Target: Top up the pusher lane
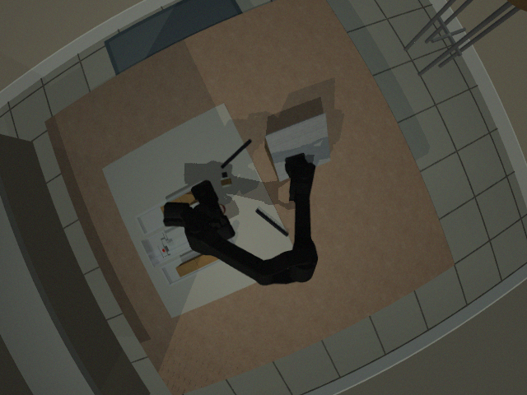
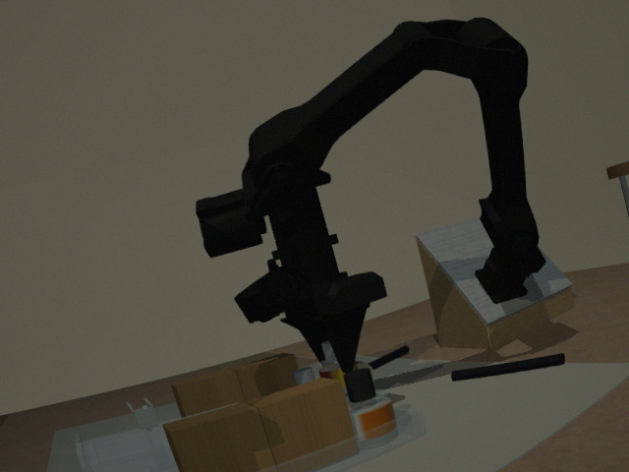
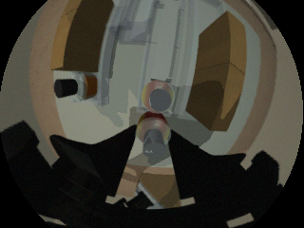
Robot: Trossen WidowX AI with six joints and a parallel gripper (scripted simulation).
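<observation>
The dark-lidded jar lies 13 cm to the left of my gripper tip, 2 cm ahead of it and 1 cm below it. Round my gripper tip: sprung lane: 18 cm ahead, 5 cm to the left, 3 cm below.
</observation>
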